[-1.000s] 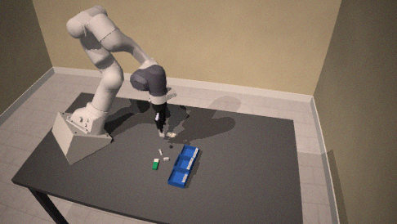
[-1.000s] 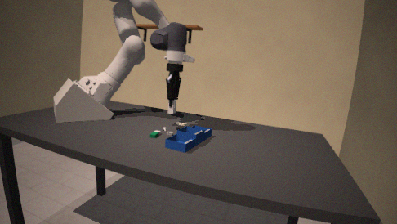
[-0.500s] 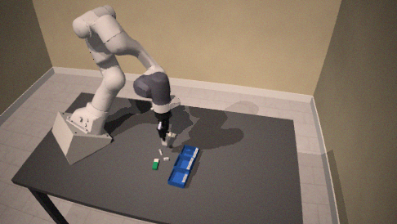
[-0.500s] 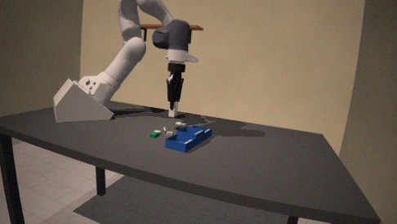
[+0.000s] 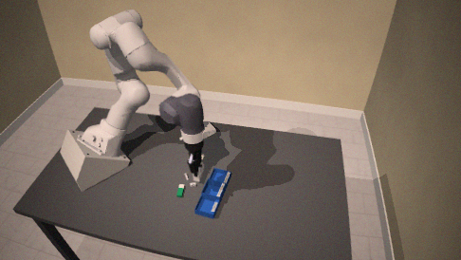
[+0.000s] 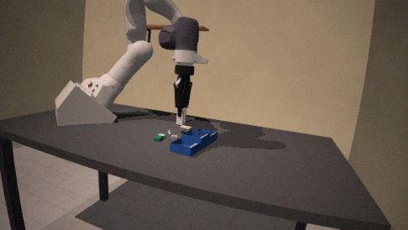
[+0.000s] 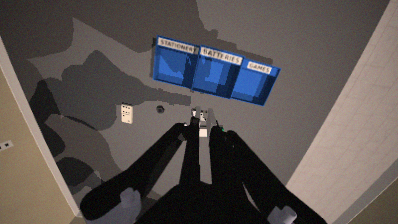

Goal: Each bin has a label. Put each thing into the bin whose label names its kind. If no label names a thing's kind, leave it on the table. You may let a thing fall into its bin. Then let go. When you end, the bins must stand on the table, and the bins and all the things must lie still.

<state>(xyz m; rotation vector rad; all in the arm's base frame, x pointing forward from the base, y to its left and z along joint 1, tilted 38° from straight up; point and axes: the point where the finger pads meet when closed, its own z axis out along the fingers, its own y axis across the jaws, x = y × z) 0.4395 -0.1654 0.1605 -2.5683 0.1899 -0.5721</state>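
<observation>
The pale grey piece lies 90 mm below my hand, 30 mm behind it and 10 mm to the left of it. Round my hand: white bolt (100 mm below, 70 mm behind, 60 mm to the left); then eraser (100 mm below, 80 mm behind, 30 mm to the right); then white die (30 mm below).
</observation>
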